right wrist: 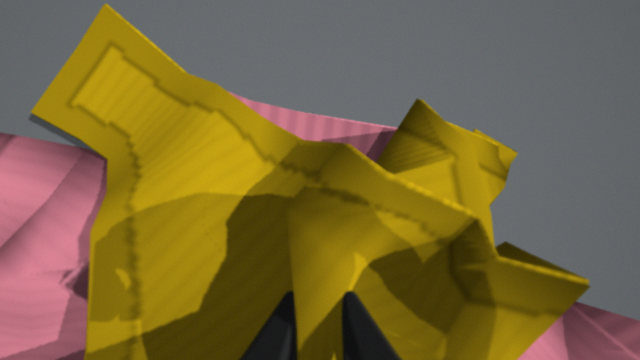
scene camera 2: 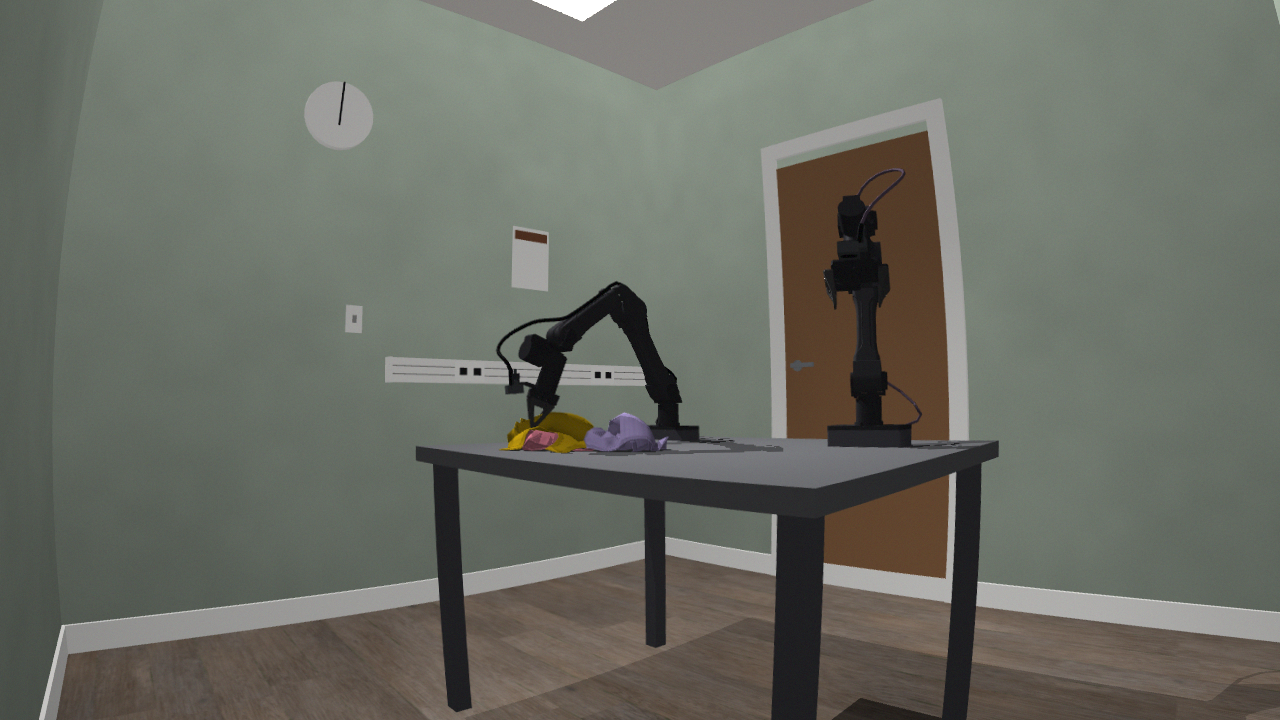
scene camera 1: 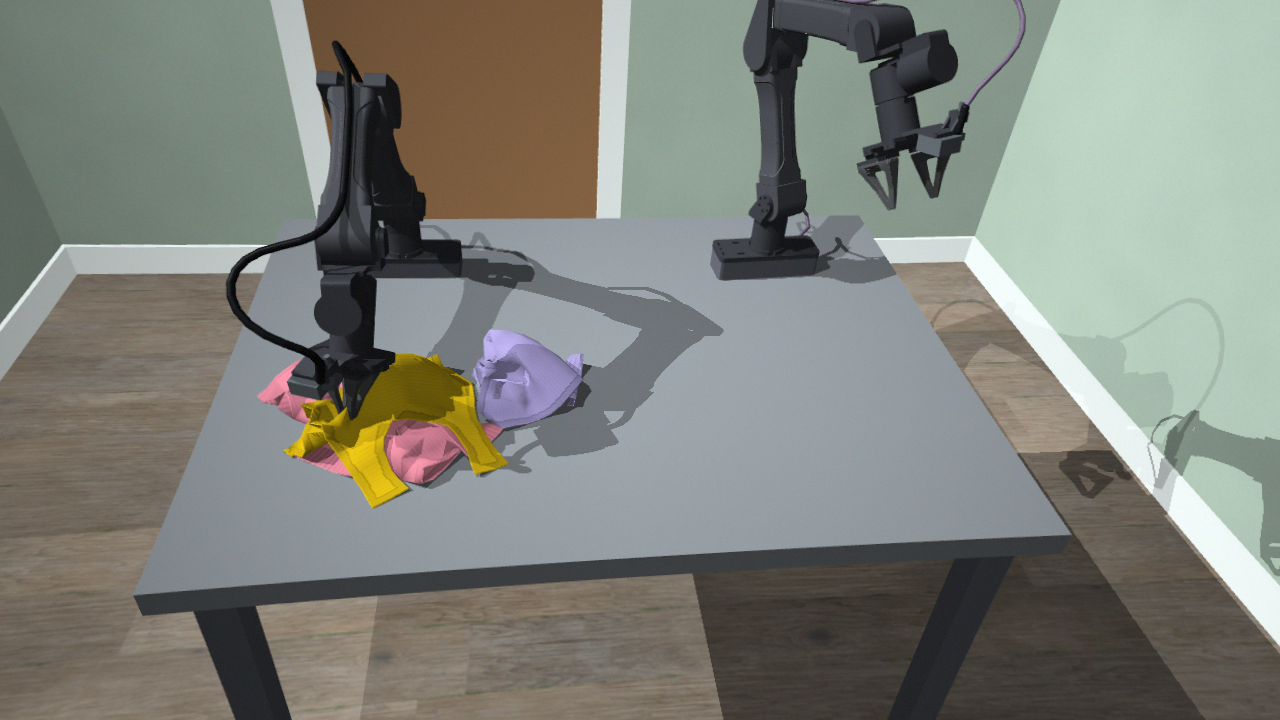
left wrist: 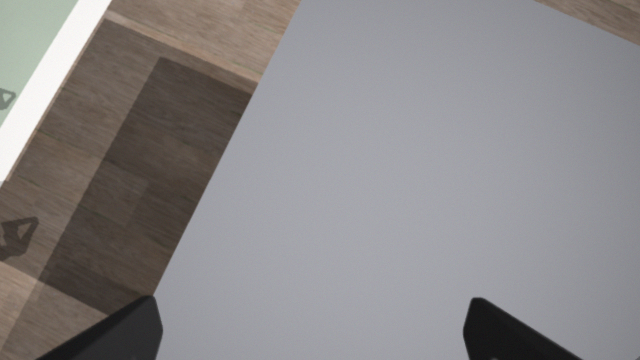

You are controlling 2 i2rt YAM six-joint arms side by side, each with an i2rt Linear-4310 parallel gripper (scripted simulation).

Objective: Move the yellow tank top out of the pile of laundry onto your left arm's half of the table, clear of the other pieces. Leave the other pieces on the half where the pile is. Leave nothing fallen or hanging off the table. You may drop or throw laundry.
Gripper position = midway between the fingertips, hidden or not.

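Observation:
A pink garment (scene camera 1: 417, 451) is visible, in the right wrist view as well (right wrist: 59, 189). A lavender garment (scene camera 1: 521, 381) also appears in scene camera 2 (scene camera 2: 626, 431). Present too: an arm base (scene camera 2: 838, 438) and an arm base (scene camera 1: 390, 270). I see my right gripper (scene camera 1: 348, 417) and my left gripper (scene camera 1: 913, 203), the left gripper also in scene camera 2 (scene camera 2: 857, 306) and in the left wrist view (left wrist: 313, 314).

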